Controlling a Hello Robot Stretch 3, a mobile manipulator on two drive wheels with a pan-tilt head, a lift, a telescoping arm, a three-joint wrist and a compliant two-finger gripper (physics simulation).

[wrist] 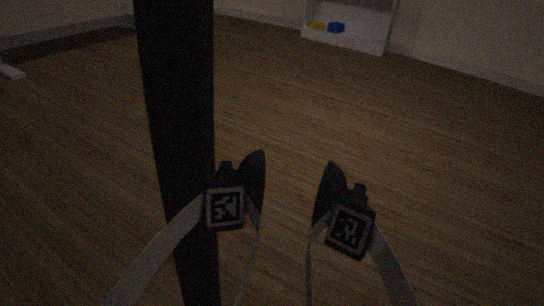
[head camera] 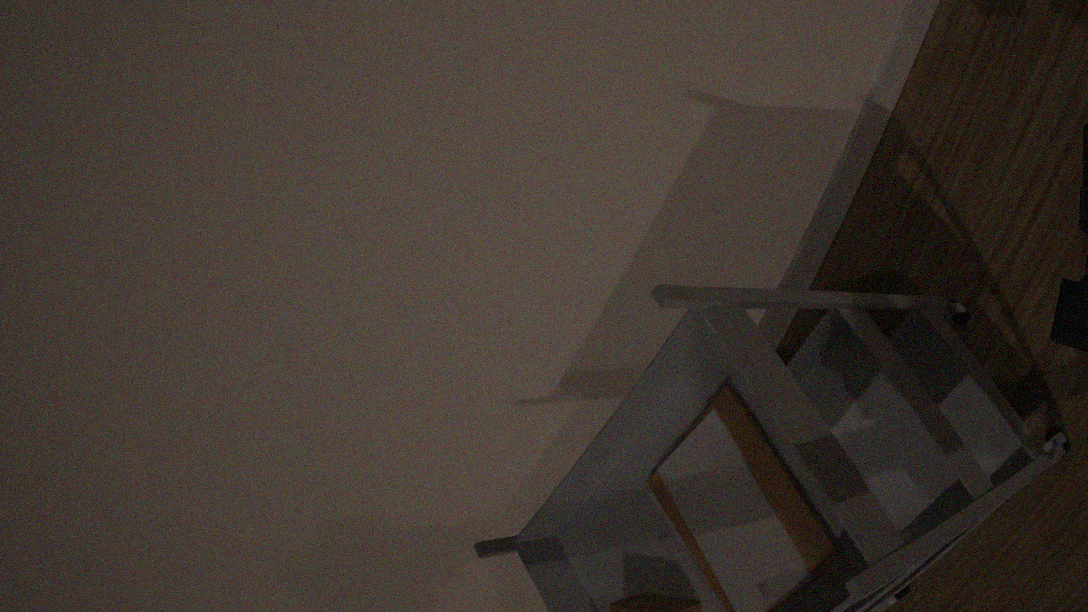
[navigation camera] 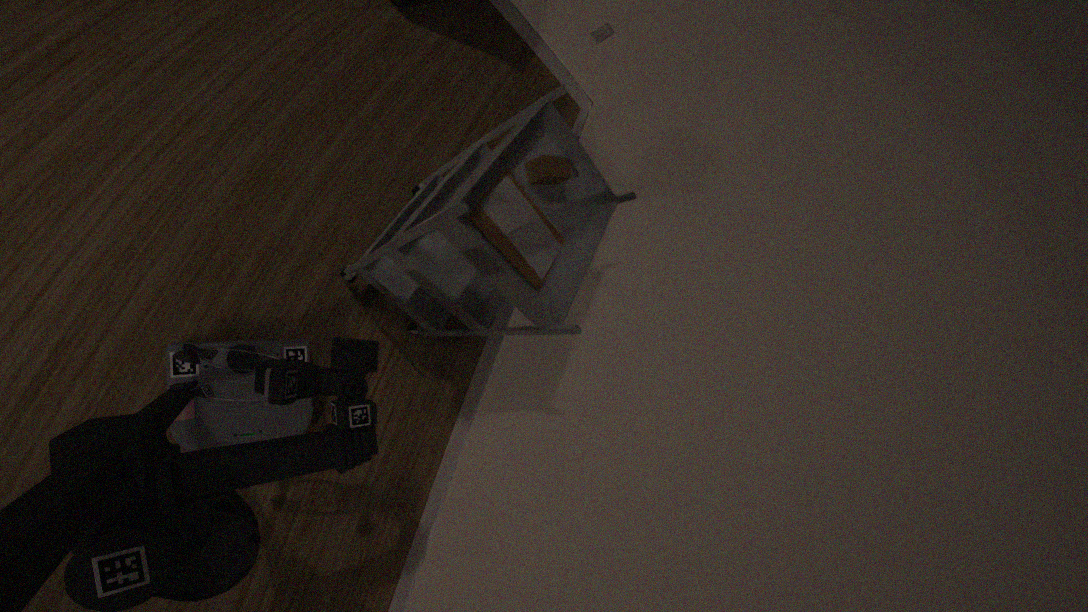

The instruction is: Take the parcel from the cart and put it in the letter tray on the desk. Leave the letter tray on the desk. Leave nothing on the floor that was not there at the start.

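Frame: origin at the robot's base, x ahead, y left, z up, level; centimetres.
Seen in the pictures: gripper, between the fingertips: (wrist: 291, 178) (navigation camera: 172, 370); robot's base, origin of its link: (navigation camera: 243, 357).
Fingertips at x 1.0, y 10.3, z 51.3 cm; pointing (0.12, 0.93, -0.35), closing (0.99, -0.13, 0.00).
Pixels of each thing's middle, then the offset from my fingertips to it.
- orange-brown block, middle of its body: (navigation camera: 548, 170) dx +41.3, dy -69.3, dz +18.0 cm
- larger flat piece, middle of its body: (head camera: 738, 517) (navigation camera: 521, 229) dx +26.0, dy -61.9, dz +15.8 cm
The grey cart (head camera: 646, 411) (navigation camera: 582, 228) stands by the wall, at the lower right of the head view and above centre in the navigation view. On its top lie an orange-brown block (head camera: 655, 604) (navigation camera: 550, 168), cut off by the head view's lower edge, and a larger flat piece (head camera: 772, 476) (navigation camera: 505, 247) with orange-brown sides and a white top. I cannot tell for certain which is the parcel. My gripper (wrist: 291, 178) is open over the floor in the wrist view, with nothing between the fingers. The desk and letter tray do not show clearly.
In the wrist view, a black post (wrist: 177, 100) stands left of the fingers. A white shelf unit (wrist: 345, 44) at the far wall holds a yellow item (wrist: 317, 25) and a blue item (wrist: 336, 27). The robot's base (navigation camera: 251, 418) is near the wall, below the cart in the navigation view.
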